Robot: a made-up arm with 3 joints. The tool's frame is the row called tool.
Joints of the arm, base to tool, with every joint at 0 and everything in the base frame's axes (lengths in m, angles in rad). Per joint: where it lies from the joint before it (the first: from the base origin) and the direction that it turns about. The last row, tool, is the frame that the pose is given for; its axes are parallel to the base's.
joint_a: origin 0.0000 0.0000 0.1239 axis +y
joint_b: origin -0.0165 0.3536 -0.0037 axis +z
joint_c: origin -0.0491 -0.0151 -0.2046 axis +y
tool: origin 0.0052 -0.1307 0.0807
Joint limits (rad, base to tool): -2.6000..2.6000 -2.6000..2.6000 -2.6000..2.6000
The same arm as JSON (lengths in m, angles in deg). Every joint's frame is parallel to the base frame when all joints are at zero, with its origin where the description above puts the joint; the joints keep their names.
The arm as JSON. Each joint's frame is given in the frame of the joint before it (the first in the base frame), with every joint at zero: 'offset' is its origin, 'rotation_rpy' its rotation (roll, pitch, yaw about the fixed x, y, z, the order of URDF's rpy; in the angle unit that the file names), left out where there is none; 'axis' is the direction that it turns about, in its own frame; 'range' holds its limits. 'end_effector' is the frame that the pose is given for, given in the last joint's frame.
{"length_unit": "m", "angle_unit": "deg", "chain": [
  {"id": "joint_a", "offset": [0.0, 0.0, 0.1239], "axis": [0.0, 1.0, 0.0], "range": [-148.97, 148.97]},
  {"id": "joint_b", "offset": [-0.0165, 0.3536, -0.0037], "axis": [0.0, 0.0, 1.0], "range": [-148.97, 148.97]},
  {"id": "joint_c", "offset": [-0.0491, -0.0151, -0.2046], "axis": [0.0, 1.0, 0.0], "range": [-148.97, 148.97]}
], "end_effector": {"offset": [0.0052, -0.1307, 0.0807]}}

